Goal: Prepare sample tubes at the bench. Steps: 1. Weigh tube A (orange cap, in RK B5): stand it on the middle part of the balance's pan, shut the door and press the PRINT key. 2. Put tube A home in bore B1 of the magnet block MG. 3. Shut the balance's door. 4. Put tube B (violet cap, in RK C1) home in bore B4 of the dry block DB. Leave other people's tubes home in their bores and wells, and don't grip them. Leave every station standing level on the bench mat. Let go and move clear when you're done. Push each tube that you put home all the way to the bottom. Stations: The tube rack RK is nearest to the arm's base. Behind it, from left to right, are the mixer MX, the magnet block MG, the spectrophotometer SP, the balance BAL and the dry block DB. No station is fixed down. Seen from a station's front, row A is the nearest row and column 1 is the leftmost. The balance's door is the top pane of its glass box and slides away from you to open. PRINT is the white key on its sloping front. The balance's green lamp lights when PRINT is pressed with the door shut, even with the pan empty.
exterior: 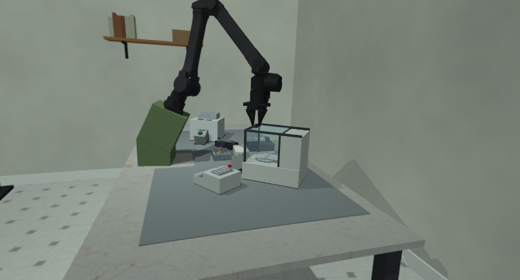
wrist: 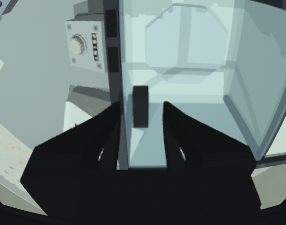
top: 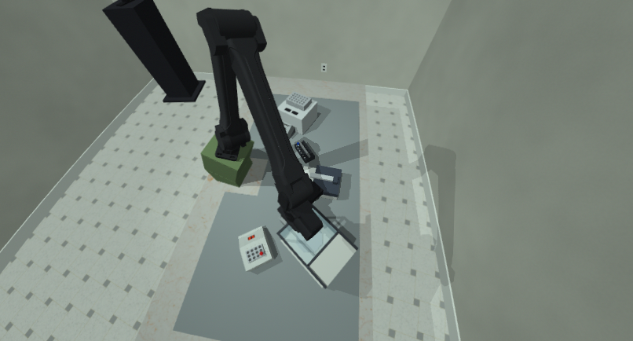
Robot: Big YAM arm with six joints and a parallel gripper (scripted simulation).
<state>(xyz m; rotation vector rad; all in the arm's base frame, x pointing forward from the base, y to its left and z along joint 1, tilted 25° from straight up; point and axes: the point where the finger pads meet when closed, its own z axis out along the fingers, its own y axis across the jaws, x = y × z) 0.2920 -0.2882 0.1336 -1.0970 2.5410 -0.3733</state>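
My hand is 2 cm short of the balance door, 2 cm to the left of it and 1 cm above it. From my hand the other things lie so: red-capped tube (15 cm behind, 10 cm to the right, 16 cm below); balance pan (4 cm ahead, 4 cm to the right, 14 cm below); dry block DB (19 cm behind, 7 cm to the right, 19 cm below).
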